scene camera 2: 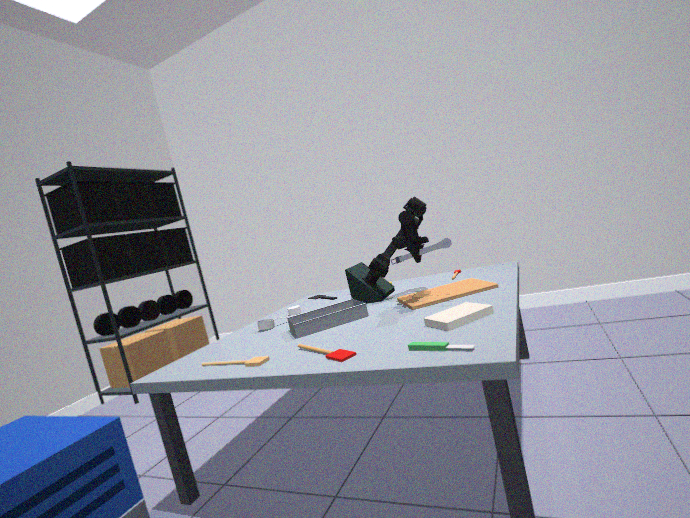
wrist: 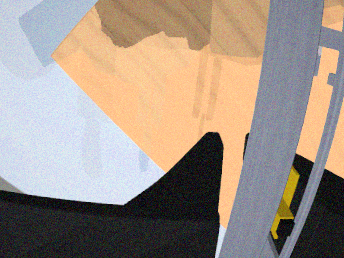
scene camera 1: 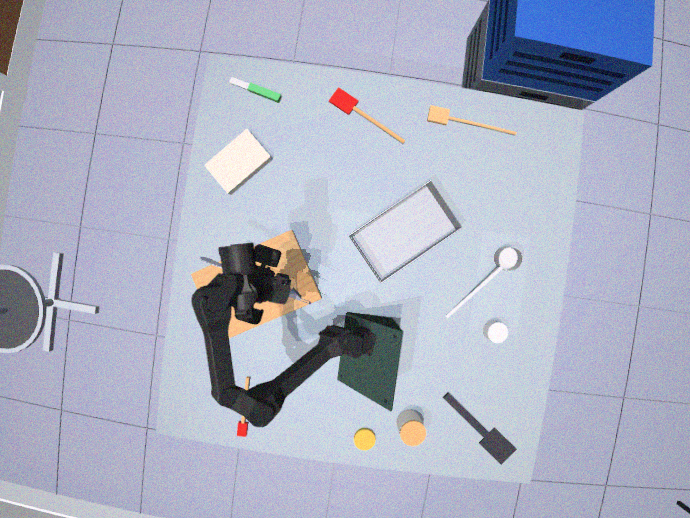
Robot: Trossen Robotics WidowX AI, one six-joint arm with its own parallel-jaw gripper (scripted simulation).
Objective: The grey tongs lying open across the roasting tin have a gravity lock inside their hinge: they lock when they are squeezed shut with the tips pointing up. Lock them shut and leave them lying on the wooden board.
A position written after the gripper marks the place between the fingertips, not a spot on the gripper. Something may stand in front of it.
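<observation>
There's a white block (scene camera 1: pixel 241 159), and you'd also find the white block (scene camera 2: pixel 460 315). The gripper (scene camera 1: pixel 265 279) is there as well, and you get another look at the gripper (wrist: pixel 230 145). Then there's a wooden board (scene camera 1: pixel 292 262), and here's the wooden board (wrist: pixel 166 80) again. You'd see a black spatula (scene camera 1: pixel 494 442) too, but in the wrist view the spatula is out of frame.
</observation>
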